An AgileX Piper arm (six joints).
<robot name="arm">
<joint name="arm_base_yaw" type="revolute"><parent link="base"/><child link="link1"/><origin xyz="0 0 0.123"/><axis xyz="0 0 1"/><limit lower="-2.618" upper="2.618"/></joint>
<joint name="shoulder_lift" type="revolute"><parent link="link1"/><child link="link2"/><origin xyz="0 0 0"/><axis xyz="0 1 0"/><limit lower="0" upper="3.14"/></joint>
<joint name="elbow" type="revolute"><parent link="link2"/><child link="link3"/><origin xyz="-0.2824 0 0.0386"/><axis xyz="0 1 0"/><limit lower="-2.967" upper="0"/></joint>
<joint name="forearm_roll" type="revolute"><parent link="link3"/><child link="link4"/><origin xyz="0.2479 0 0.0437"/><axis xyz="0.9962 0 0.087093"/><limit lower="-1.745" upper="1.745"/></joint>
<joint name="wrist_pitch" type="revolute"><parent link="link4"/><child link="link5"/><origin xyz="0 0 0"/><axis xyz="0 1 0"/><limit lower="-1.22" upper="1.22"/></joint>
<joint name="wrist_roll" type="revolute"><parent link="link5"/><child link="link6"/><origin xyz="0.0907 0 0.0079"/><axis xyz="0.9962 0 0.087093"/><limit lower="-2.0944" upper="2.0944"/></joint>
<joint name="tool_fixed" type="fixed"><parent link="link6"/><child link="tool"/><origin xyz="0 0 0" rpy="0 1.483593 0"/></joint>
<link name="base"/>
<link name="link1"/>
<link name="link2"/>
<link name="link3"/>
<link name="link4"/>
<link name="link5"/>
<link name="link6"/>
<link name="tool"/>
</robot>
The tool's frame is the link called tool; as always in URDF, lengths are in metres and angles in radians.
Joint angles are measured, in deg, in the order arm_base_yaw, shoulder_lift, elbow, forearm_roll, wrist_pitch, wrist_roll. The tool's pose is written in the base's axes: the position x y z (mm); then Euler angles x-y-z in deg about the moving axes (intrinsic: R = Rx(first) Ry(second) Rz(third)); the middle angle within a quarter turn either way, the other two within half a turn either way. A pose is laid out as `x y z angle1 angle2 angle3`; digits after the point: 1 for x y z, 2 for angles.
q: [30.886, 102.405, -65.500, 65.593, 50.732, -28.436]
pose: 272.8 238.0 221.4 -127.36 -2.63 163.17
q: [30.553, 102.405, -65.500, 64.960, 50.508, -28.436]
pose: 274.4 235.9 220.8 -127.87 -2.25 162.95
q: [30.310, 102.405, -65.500, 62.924, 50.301, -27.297]
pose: 275.3 233.2 218.8 -129.45 -2.15 162.88
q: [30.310, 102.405, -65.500, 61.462, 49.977, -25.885]
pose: 275.5 232.0 217.4 -130.61 -2.02 163.31
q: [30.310, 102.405, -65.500, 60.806, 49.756, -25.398]
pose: 275.7 231.5 216.7 -131.14 -1.88 163.36
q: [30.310, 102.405, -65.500, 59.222, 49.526, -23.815]
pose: 275.8 230.2 215.3 -132.37 -1.82 163.88
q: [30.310, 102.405, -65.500, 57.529, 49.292, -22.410]
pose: 275.9 228.8 213.8 -133.67 -1.75 164.14
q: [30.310, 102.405, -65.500, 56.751, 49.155, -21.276]
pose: 276.0 228.1 213.1 -134.27 -1.68 164.75
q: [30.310, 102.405, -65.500, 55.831, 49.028, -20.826]
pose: 276.1 227.3 212.3 -134.98 -1.62 164.58
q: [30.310, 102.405, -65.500, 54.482, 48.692, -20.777]
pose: 276.5 226.1 211.1 -136.02 -1.37 163.71
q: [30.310, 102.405, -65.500, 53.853, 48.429, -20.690]
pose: 276.9 225.6 210.6 -136.51 -1.14 163.37
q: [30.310, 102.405, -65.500, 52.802, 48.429, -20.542]
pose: 276.8 224.7 209.7 -137.29 -1.20 162.80
